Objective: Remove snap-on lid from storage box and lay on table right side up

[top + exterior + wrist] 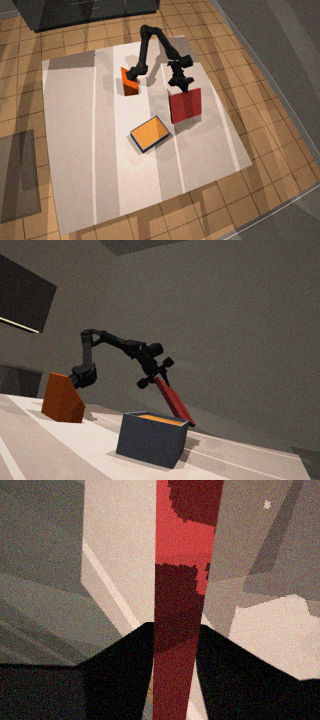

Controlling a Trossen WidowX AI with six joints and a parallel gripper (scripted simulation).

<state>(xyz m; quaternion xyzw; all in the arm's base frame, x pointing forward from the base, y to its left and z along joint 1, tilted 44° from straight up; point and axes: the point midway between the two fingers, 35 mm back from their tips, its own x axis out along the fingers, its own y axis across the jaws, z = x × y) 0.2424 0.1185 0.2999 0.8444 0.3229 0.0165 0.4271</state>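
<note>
The red lid lies 60 mm ahead of my gripper tip and 60 mm below it. From my gripper tip the other things lie so: storage box (150 mm ahead, 280 mm to the right, 150 mm below).
</note>
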